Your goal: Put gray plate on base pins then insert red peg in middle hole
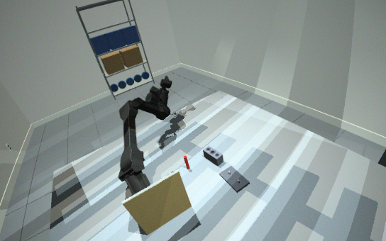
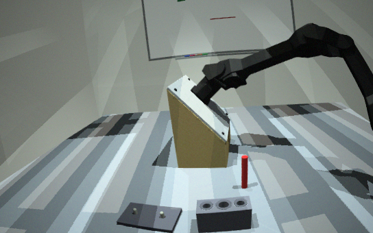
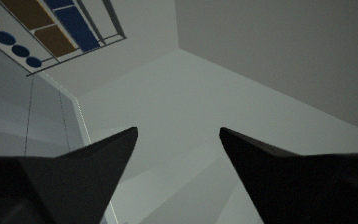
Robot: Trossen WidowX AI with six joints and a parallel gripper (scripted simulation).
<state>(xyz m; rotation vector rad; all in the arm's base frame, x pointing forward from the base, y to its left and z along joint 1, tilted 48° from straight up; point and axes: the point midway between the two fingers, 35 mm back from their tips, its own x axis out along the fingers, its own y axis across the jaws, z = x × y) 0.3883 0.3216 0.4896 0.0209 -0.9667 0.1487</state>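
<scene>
Now: gripper tip 5 cm past the gray plate, 52 cm to the left of it and 23 cm above it. Round my gripper tip: red peg (18 cm behind, 48 cm to the right, 23 cm below); base (6 cm behind, 67 cm to the right, 26 cm below).
</scene>
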